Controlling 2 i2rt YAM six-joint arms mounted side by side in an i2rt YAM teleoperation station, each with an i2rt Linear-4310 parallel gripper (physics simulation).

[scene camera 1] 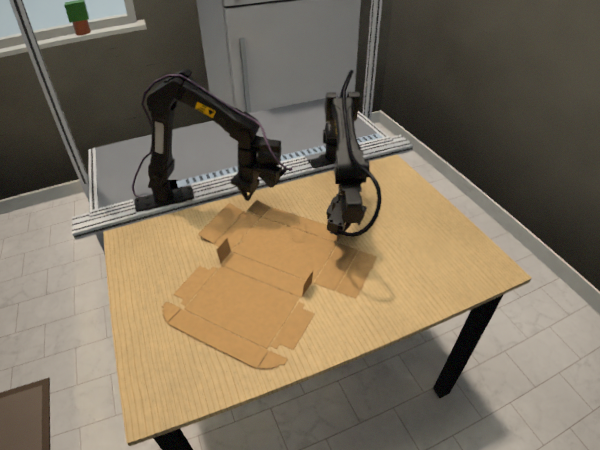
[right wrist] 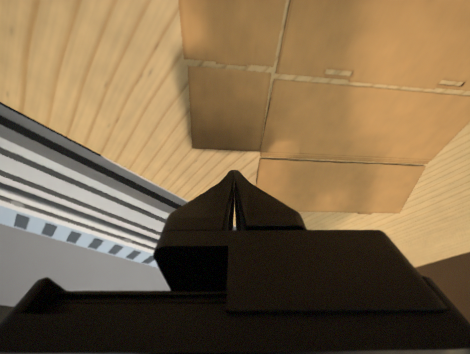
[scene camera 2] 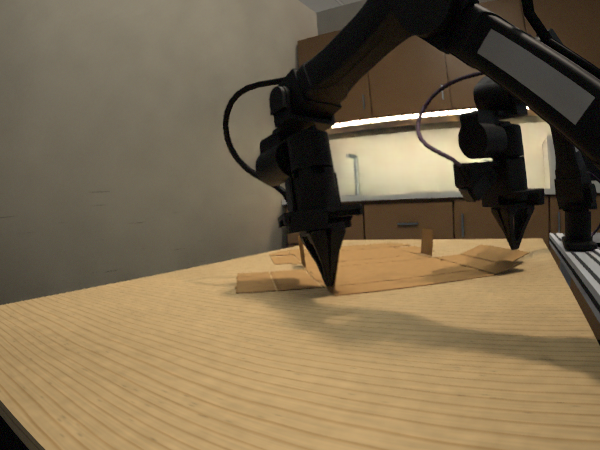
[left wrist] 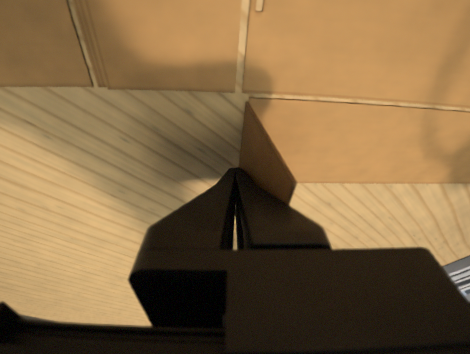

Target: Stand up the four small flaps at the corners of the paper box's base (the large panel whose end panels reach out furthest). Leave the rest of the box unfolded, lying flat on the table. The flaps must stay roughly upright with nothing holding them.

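Places are measured from the left arm's base along level axes (x ahead, y right, z down), in millimetres.
Pixels of known places: left gripper, fingertip midpoint: (scene camera 1: 344,231) (scene camera 2: 329,286) (left wrist: 235,177); right gripper, fingertip midpoint: (scene camera 1: 247,200) (right wrist: 234,177) (scene camera 2: 515,249); left arm's base, origin of the base link: (scene camera 1: 333,159); right arm's base, origin of the base link: (scene camera 1: 164,199) (scene camera 2: 577,244).
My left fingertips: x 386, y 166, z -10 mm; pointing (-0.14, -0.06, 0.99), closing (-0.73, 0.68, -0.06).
For each thing: its top centre in the pictures, then the offset to it from my left fingertips. "spot": a spot on its surface instead.
- paper box, middle of its top: (scene camera 2: 367,232) (scene camera 1: 263,259) dx +53, dy +273, dz -47 mm
- third flap, surface spot: (right wrist: 227,107) (scene camera 1: 260,208) spot: dx -213, dy +192, dz +5 mm
- fourth flap, surface spot: (left wrist: 265,155) spot: dx +16, dy +32, dz -24 mm
- lid part, surface spot: (scene camera 1: 245,305) spot: dx +134, dy +357, dz +10 mm
The paper box (scene camera 1: 285,245) (scene camera 2: 380,267) lies unfolded on the table. Two small base flaps stand upright: one at the picture's left (scene camera 1: 224,251) (scene camera 2: 426,242) and one towards the front (scene camera 1: 307,283) (scene camera 2: 301,251). A third flap (scene camera 1: 259,208) (right wrist: 227,107), at the back left corner in scene camera 1, looks low and slightly tilted. The fourth flap (left wrist: 265,155) stands steeply beside my left fingers. My left gripper (scene camera 1: 336,232) (scene camera 2: 330,290) (left wrist: 235,177) is shut and empty, its tips low against or close to that flap. My right gripper (scene camera 1: 247,197) (scene camera 2: 515,247) (right wrist: 234,177) is shut and empty, above the table near the third flap.
The end panels (scene camera 1: 346,272) (scene camera 1: 225,224) reach out to both sides; the left one in scene camera 1 is bent up a little. The lid part (scene camera 1: 245,305) lies towards the table's front. The metal rail (scene camera 1: 210,194) runs along the table's back edge.
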